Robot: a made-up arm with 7 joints.
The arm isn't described. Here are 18 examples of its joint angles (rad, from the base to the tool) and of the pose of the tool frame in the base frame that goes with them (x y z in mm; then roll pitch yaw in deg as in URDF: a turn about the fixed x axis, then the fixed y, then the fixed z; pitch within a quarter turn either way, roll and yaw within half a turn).
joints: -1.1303 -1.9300 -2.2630 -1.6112 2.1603 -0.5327 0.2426
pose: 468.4 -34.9 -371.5 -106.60 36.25 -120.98
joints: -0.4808 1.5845 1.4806 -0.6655 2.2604 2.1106 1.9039
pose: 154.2 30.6 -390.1 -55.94 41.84 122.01
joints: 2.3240 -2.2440 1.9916 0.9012 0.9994 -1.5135 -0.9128
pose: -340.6 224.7 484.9 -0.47 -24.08 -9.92
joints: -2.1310 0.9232 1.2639 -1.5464 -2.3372 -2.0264 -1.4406
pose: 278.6 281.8 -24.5 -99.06 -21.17 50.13
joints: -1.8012 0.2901 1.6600 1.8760 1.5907 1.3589 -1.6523
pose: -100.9 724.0 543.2 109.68 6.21 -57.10
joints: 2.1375 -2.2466 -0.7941 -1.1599 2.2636 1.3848 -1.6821
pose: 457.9 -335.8 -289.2 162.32 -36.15 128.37
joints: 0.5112 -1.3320 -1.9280 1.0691 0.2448 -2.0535 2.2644
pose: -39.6 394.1 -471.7 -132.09 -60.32 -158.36
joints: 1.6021 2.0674 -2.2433 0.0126 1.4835 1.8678 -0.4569
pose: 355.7 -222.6 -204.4 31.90 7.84 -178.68
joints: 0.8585 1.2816 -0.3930 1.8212 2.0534 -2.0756 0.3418
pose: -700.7 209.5 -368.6 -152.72 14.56 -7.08
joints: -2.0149 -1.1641 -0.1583 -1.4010 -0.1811 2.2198 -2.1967
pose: 412.9 502.9 273.4 28.16 -42.33 -119.71
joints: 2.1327 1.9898 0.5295 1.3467 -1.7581 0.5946 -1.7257
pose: 25.6 525.6 -345.5 -141.92 -62.28 169.31
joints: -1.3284 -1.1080 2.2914 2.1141 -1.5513 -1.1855 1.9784
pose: 925.4 -342.9 93.5 -25.69 3.56 172.70
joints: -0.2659 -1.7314 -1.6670 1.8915 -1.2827 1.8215 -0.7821
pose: -512.5 -206.7 -252.7 177.97 -33.59 -6.50
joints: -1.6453 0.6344 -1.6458 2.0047 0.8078 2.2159 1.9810
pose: 101.1 268.1 447.6 108.17 -6.01 -88.78
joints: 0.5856 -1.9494 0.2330 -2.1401 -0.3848 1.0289 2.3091
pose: -410.6 173.1 -337.2 -96.07 14.45 37.85
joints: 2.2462 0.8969 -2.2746 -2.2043 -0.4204 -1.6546 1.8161
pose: -190.5 82.1 -485.3 -155.21 -57.11 79.88
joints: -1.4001 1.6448 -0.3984 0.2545 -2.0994 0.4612 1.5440
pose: -66.2 616.3 396.3 -24.76 -7.36 12.55
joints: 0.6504 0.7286 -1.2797 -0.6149 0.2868 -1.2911 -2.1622
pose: -116.6 -105.1 -21.8 -106.32 40.62 13.18
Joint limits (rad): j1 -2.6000..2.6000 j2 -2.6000..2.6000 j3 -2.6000..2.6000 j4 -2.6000..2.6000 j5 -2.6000..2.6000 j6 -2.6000..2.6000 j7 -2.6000..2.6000
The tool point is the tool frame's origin. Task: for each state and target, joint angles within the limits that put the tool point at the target. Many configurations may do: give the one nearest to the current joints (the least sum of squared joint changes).
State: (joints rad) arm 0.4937 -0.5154 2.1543 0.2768 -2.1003 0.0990 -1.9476
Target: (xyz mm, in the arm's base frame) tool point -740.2 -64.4 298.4
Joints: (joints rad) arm 0.5543 -0.5421 2.0086 0.0302 -2.6000 0.3128 -2.1946
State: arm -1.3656 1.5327 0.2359 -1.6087 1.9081 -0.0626 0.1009
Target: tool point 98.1 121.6 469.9
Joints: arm -1.0768 1.3355 -0.0802 -1.9463 2.0280 -0.2002 0.2912
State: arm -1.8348 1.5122 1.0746 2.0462 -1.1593 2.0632 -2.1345
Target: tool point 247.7 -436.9 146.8
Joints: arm -2.2620 0.9189 0.7881 1.7290 -0.4649 2.0351 -1.9474
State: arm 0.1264 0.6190 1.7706 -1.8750 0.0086 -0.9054 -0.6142
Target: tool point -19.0 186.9 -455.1
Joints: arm 0.3048 0.6440 1.5651 -2.0665 0.1188 -0.6370 -0.9061
